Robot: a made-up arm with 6 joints.
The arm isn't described. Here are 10 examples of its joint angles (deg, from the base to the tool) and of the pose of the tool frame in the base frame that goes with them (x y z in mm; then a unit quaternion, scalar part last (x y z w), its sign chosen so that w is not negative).
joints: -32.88 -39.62 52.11 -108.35 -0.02 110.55
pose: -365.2 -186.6 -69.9 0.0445 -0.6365 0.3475 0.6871
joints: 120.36 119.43 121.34 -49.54 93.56 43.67
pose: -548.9 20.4 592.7 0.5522 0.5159 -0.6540 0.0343
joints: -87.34 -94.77 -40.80 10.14 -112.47 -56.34
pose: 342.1 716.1 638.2 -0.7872 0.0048 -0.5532 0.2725
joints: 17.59 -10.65 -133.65 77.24 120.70 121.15
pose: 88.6 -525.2 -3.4 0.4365 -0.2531 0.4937 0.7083
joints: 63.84 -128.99 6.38 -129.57 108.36 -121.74
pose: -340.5 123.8 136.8 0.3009 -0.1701 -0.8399 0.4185
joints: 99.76 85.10 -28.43 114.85 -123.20 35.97
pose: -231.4 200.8 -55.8 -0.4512 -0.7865 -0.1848 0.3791
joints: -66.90 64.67 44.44 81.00 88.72 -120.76
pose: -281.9 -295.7 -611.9 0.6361 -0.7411 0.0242 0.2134
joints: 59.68 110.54 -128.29 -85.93 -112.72 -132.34
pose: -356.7 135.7 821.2 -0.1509 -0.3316 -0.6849 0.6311
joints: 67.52 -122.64 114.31 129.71 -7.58 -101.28
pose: 97.7 -188.7 -503.7 0.7751 -0.4110 0.0580 0.4764
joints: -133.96 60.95 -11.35 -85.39 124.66 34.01
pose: 137.5 633.2 139.6 -0.0292 -0.2882 -0.9410 0.1751
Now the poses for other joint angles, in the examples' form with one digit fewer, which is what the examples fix.
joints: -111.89 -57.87 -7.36 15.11 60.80 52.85
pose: -455 -436 318 0.603 0.590 -0.520 0.135
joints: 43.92 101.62 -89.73 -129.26 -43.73 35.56
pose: -51 -267 584 0.075 -0.322 0.821 0.465
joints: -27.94 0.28 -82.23 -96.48 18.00 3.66
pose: 417 234 671 -0.432 0.223 -0.583 0.651
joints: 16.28 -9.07 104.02 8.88 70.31 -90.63
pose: -50 -488 -708 0.743 -0.640 -0.082 0.178
